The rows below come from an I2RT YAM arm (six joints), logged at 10 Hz.
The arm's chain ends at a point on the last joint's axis. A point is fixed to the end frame.
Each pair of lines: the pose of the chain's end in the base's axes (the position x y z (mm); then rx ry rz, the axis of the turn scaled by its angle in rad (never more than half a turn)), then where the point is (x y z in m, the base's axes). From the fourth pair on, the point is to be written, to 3 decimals.
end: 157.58, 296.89, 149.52, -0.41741, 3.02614, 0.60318
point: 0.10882 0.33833 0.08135
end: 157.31, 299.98, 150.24, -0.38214, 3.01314, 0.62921
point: 0.10987 0.34388 0.08267
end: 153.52, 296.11, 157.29, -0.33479, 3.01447, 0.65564
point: 0.10676 0.34251 0.09093
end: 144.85, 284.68, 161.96, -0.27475, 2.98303, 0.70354
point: 0.101 0.335 0.097
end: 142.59, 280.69, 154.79, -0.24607, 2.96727, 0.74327
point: 0.100 0.334 0.091
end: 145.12, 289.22, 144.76, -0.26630, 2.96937, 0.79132
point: 0.100 0.344 0.083
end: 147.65, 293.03, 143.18, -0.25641, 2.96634, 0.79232
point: 0.103 0.348 0.082
